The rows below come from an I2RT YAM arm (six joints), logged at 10 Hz.
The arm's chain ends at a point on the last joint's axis. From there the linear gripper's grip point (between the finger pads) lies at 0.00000 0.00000 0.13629 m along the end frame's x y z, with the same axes.
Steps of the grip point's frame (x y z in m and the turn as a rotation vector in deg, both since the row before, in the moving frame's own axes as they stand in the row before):
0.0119, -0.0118, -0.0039, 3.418, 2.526, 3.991
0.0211, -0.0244, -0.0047, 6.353, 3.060, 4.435
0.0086, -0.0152, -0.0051, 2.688, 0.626, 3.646
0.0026, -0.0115, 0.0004, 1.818, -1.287, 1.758
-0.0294, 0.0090, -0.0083, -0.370, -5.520, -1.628
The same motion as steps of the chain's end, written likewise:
0.0056, -0.0039, -0.0035, 3.418, 2.526, 3.991
0.0133, -0.0096, -0.0037, 6.353, 3.060, 4.435
0.0069, -0.0089, -0.0049, 2.688, 0.626, 3.646
0.0056, -0.0071, 0.0005, 1.818, -1.287, 1.758
-0.0163, 0.0079, -0.0077, -0.370, -5.520, -1.628

